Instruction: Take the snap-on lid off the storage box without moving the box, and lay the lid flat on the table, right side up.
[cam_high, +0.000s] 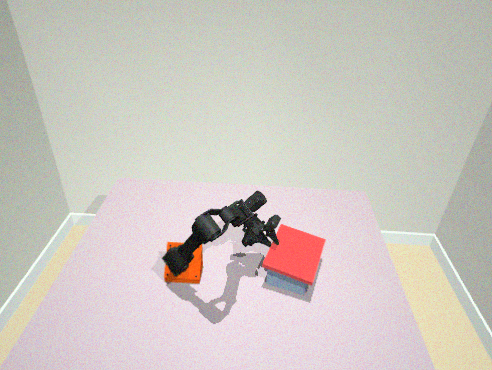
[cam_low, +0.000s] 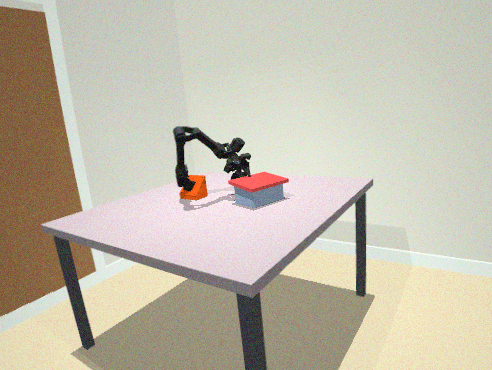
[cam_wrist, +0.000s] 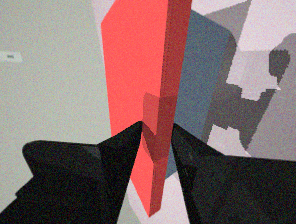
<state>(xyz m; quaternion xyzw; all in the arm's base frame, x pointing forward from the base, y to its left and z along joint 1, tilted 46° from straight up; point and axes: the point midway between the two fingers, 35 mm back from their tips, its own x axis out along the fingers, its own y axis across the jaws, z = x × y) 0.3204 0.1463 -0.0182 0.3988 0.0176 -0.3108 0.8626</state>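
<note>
The red lid is 80 mm ahead of my gripper tip and 20 mm to the right of it. Round my gripper tip: storage box 70 mm ahead, 20 mm to the right, 60 mm below.
</note>
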